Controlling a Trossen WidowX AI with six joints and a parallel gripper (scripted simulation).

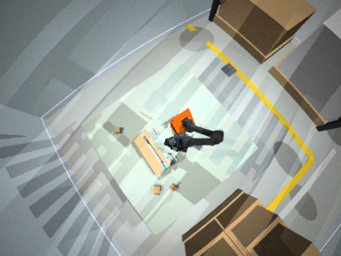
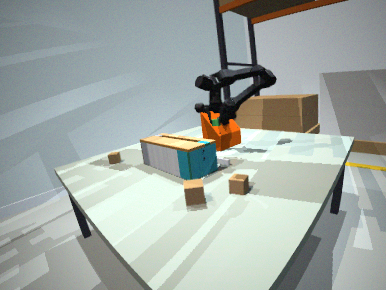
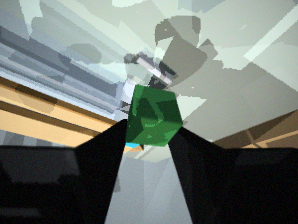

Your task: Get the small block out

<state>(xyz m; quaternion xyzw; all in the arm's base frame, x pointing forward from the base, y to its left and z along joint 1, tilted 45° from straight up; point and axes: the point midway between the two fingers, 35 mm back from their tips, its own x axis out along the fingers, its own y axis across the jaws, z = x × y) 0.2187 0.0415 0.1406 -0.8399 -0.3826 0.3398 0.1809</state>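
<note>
My gripper tip is 20 mm past the green block and 10 mm to the left of it. Round my gripper tip: thin stick (450 mm to the right, 170 mm below); box (120 mm ahead, 110 mm to the right, 110 mm below).
</note>
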